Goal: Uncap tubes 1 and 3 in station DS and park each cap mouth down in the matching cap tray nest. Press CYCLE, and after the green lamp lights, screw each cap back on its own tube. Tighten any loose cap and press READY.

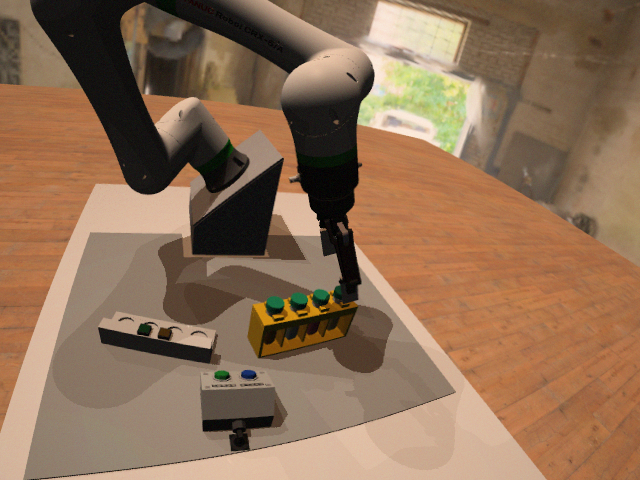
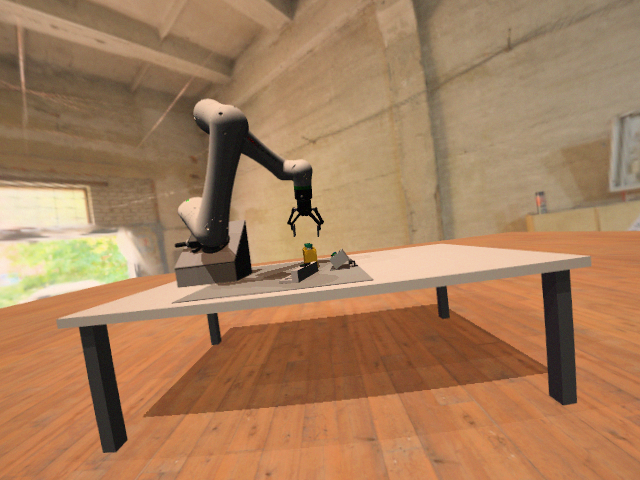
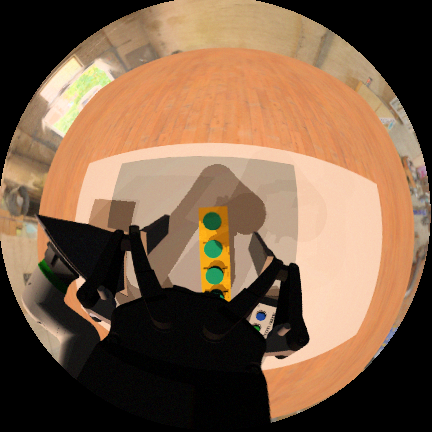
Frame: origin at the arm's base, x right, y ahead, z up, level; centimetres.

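Seen in the pictures: gripper, fingertip midpoint: (image 1: pixel 339 275) (image 2: pixel 306 235) (image 3: pixel 209 232); arm's base, link origin: (image 1: pixel 228 174) (image 3: pixel 64 259).
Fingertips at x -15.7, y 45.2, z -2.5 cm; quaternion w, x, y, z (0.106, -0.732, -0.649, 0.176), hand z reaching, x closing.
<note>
Offsets run from my fingertips to a thing's top centre. "*": to the spot under its first point. Level surfaces: height alone.
The yellow rack {dx +5.5, dy +0.7, dz -6.3 cm} (image 1: pixel 255 333) (image 2: pixel 310 256) (image 3: pixel 225 235) holds several upright tubes in a row, each with a green cap on top. The cap at the left end {* dx +13.4, dy +2.4, dz -4.5 cm} (image 1: pixel 275 304) and the cap at the right end {* dx -1.3, dy +0.2, dz -4.4 cm} (image 1: pixel 339 292) (image 3: pixel 212 221) are both seated. Tube numbers are not legible. The pale cap tray {dx +35.0, dy -1.9, dz -11.2 cm} (image 1: pixel 109 323) (image 2: pixel 305 272) has round nests with no caps in them. The grey button box {dx +23.1, dy +15.6, dz -8.2 cm} (image 1: pixel 237 403) (image 2: pixel 340 260) carries a green button {dx +25.1, dy +13.2, dz -9.1 cm} (image 1: pixel 221 374) and a blue button {dx +20.6, dy +13.6, dz -9.1 cm} (image 1: pixel 248 374) (image 3: pixel 260 315). My gripper (image 1: pixel 339 271) (image 2: pixel 306 235) (image 3: pixel 209 232) is wide open and empty, pointing down above the rack.
A dark green square {* dx +37.7, dy +0.4, dz -11.2 cm} (image 1: pixel 144 329) and a brown square {* dx +34.0, dy +1.7, dz -11.2 cm} (image 1: pixel 164 333) sit on the tray between nests. A small black fitting {* dx +24.0, dy +22.5, dz -15.4 cm} (image 1: pixel 238 440) lies in front of the button box. The arm's wedge base (image 1: pixel 232 227) (image 2: pixel 206 271) stands behind the rack and tray on the grey mat {dz -16.6 cm} (image 1: pixel 124 428).
</note>
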